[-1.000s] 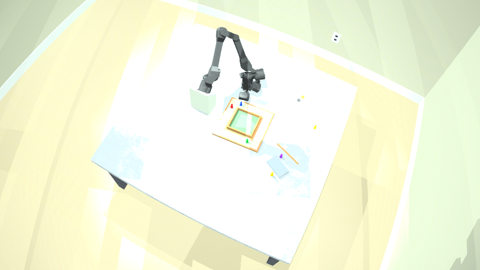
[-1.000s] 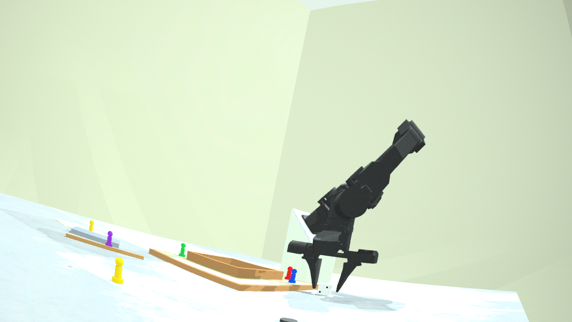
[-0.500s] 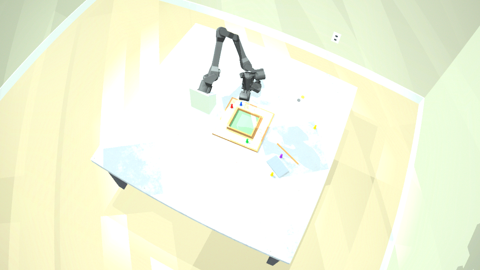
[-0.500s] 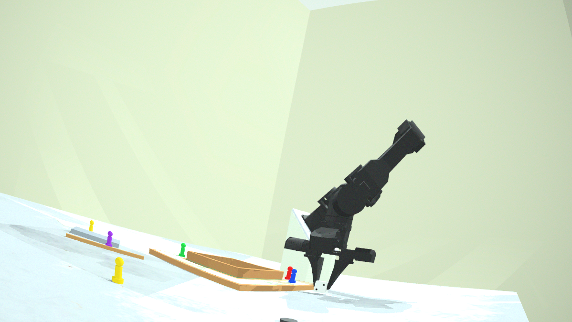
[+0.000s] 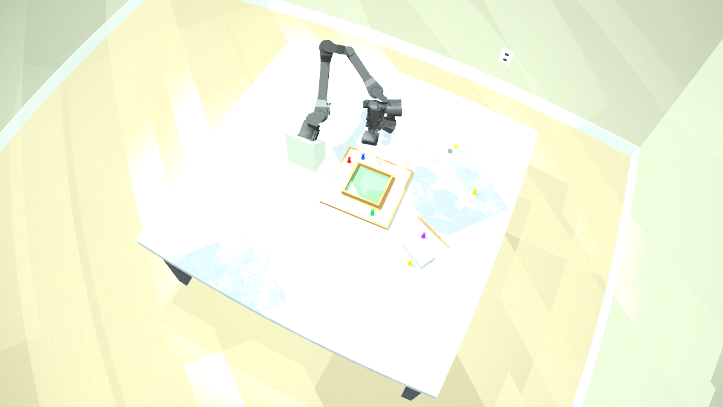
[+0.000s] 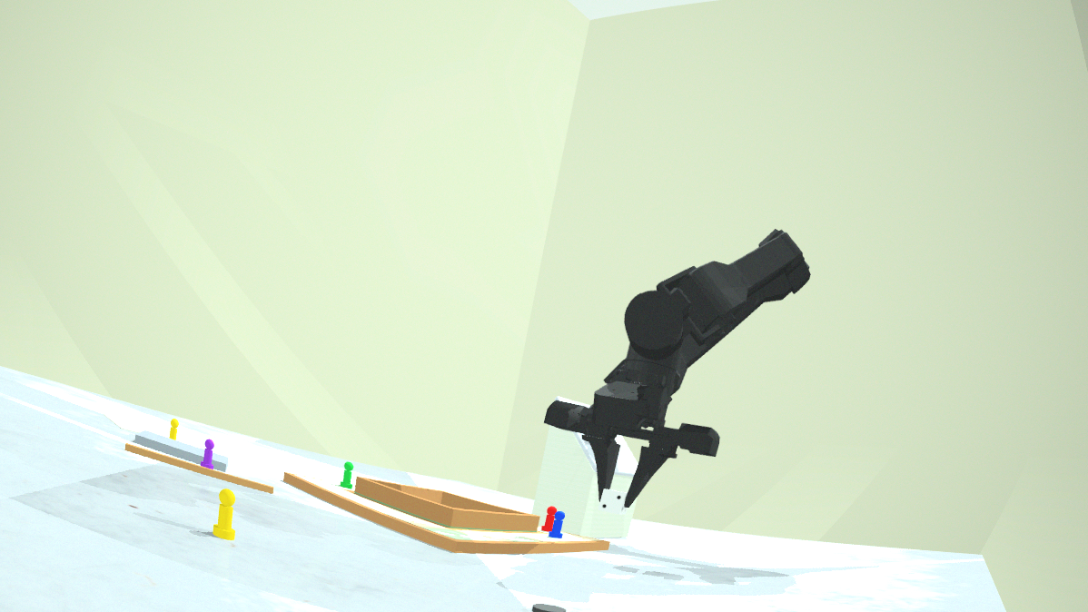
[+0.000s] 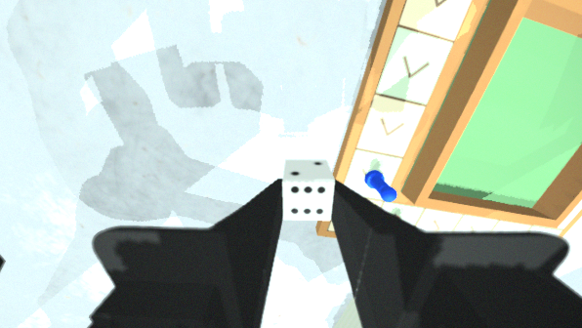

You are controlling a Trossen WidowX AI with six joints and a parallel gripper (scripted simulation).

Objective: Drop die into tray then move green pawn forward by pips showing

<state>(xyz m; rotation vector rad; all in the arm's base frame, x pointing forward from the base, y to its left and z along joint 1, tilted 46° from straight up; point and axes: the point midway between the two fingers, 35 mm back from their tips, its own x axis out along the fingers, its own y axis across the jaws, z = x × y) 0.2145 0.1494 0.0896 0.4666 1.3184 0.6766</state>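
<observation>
The green pawn is 29 cm to the right of my gripper tip, 12 cm ahead of it and 4 cm below it. Round my gripper tip: blue pawn: 7 cm to the right, 4 cm below, 1 cm behind; then red pawn: 11 cm to the right, 5 cm behind, 4 cm below; then white die: right at my gripper tip.
</observation>
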